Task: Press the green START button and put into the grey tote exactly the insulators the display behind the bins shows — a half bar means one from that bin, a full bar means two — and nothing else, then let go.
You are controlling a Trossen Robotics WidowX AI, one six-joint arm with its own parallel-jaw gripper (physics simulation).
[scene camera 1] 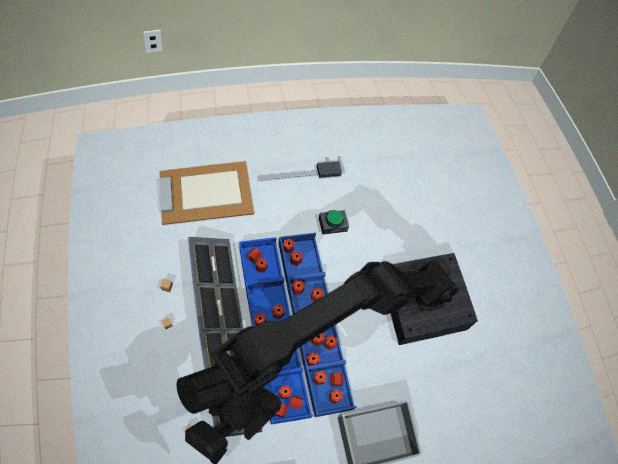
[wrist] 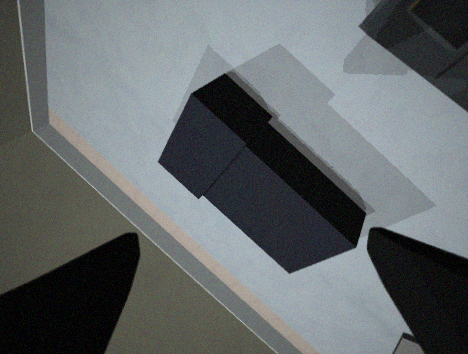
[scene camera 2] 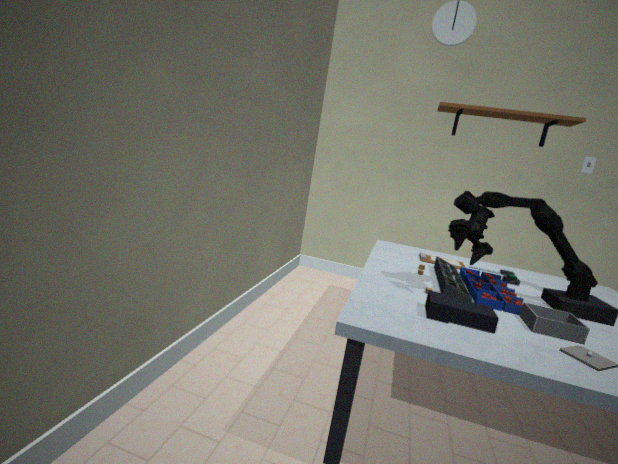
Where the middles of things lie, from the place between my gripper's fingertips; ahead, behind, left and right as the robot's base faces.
Labels:
The dark block (scene camera 2: 440, 307) lies 10 mm behind my hand, 130 mm to the left of it and 150 mm below it. The rest, counted from my hand: grey tool (scene camera 1: 325, 169): 250 mm behind, 710 mm to the right, 170 mm below; then grey tote (scene camera 1: 391, 426): 310 mm behind, 150 mm below.

